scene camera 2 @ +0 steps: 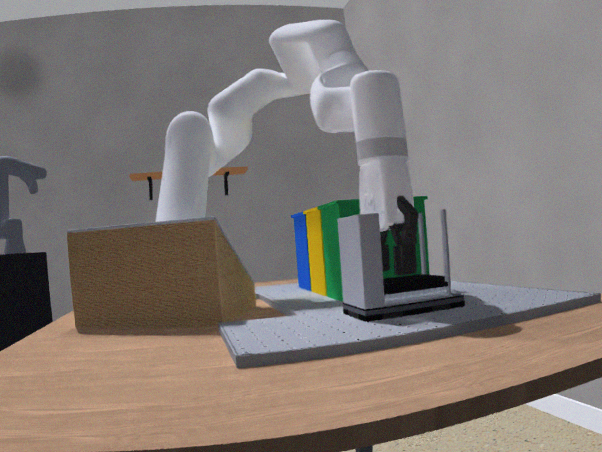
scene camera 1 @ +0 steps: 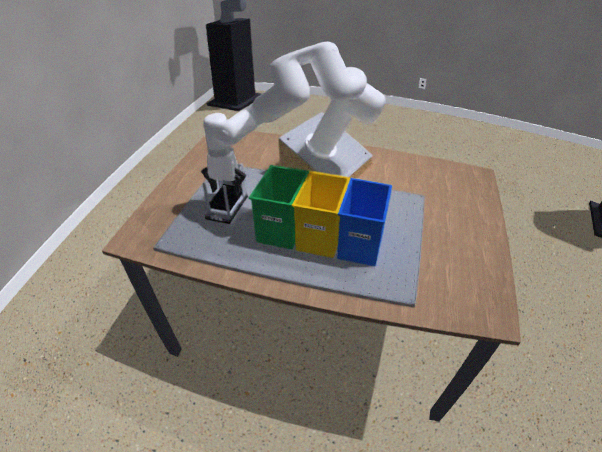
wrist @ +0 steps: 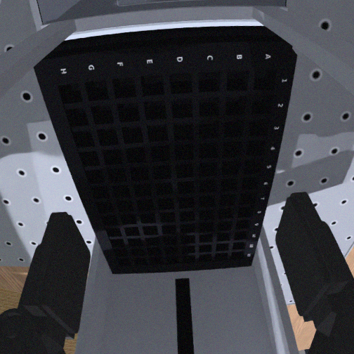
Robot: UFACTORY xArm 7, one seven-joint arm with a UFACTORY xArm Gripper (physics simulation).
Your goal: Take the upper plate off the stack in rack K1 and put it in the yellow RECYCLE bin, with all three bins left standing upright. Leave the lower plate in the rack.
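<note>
I can see my gripper (scene camera 2: 392, 272). There is a blue bin (scene camera 1: 363, 211), which is the blue bin (scene camera 2: 300, 227) as well, though in the wrist view the blue bin is out of frame. I see a yellow recycle bin (scene camera 1: 316, 206), and again the yellow recycle bin (scene camera 2: 313, 216); the yellow recycle bin is out of frame in the wrist view. A green bin (scene camera 1: 272, 199) is visible to me too, the same green bin (scene camera 2: 330, 212). And I see a black plate (scene camera 2: 393, 285).
</note>
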